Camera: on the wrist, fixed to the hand. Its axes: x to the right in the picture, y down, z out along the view.
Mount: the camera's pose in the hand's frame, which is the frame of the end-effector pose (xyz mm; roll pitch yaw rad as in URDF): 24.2 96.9 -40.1 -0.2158 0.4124 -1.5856
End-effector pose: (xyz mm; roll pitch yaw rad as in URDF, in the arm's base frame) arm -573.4 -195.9 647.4 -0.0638 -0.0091 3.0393
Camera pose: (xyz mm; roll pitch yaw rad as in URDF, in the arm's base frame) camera -607.5 -287.0 601.4 -0.2051 0.3487 1.4574
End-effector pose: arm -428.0 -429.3 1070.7 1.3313 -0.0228 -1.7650
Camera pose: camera -371.5 -463.1 1155.9 2.8769 1.3976 -0.2459
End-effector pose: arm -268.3 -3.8 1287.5 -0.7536 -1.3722 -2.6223
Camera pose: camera -332.3 -90.2 1292.4 1.1737 -0.0527 1.7526
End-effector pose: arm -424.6 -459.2 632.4 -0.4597 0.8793 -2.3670
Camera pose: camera -343.9 -476.8 563.4 -1.0894 -0.0406 2.3732
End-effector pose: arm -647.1 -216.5 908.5 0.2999 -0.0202 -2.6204
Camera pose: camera -616.3 -319.2 899.3 -0.1949 0.7124 2.0915
